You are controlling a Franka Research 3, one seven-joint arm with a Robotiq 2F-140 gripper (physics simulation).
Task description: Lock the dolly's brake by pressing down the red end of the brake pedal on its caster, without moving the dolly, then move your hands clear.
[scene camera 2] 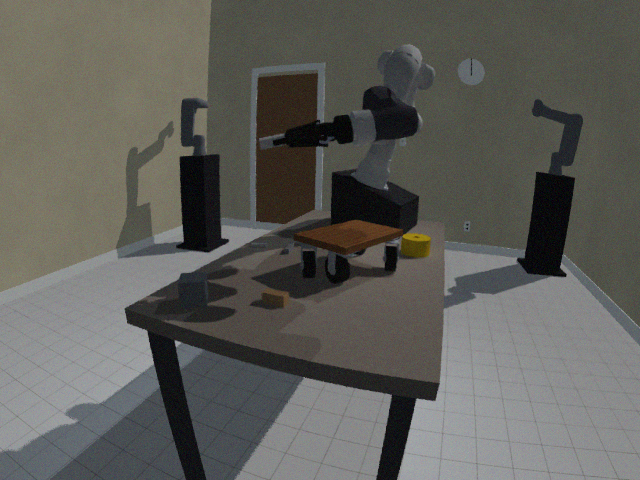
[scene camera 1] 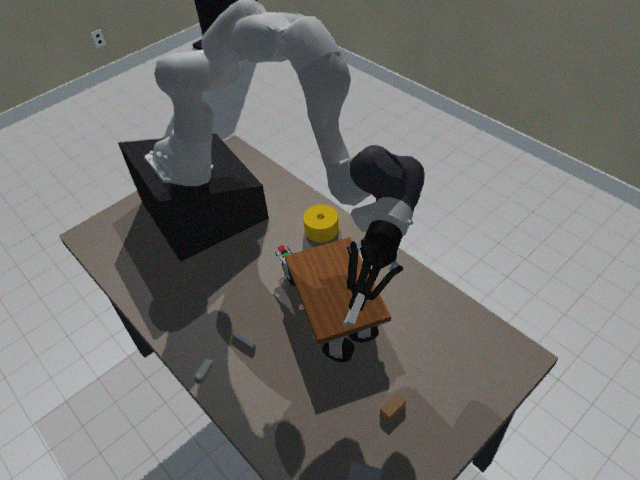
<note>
In view: the gripper (scene camera 1: 348,324), a dolly (scene camera 1: 319,274) and a yellow cylinder (scene camera 1: 321,224).
The dolly also shows in scene camera 2 (scene camera 2: 347,239). The gripper also shows in scene camera 2 (scene camera 2: 259,144).
</note>
